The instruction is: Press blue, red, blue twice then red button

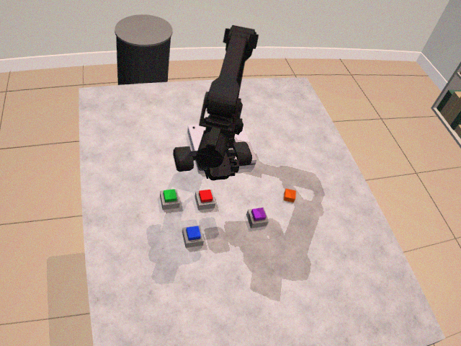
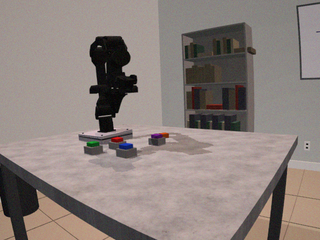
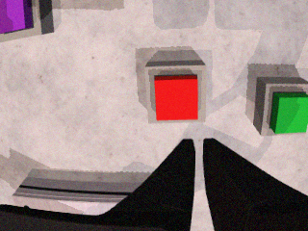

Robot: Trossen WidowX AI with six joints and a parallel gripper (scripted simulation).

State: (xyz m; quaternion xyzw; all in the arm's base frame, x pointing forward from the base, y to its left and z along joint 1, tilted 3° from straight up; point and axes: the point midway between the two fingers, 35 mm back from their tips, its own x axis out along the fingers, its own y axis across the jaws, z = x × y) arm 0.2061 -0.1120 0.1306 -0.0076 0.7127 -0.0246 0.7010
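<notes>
My gripper tip is 10 cm above the red button, 1 cm to the right of it and 1 cm past it. Round my gripper tip: green button (10 cm below, 9 cm to the right, 3 cm behind); then purple button (14 cm to the left, 10 cm below, 8 cm ahead); then blue button (10 cm below, 10 cm ahead, 5 cm to the right).
</notes>
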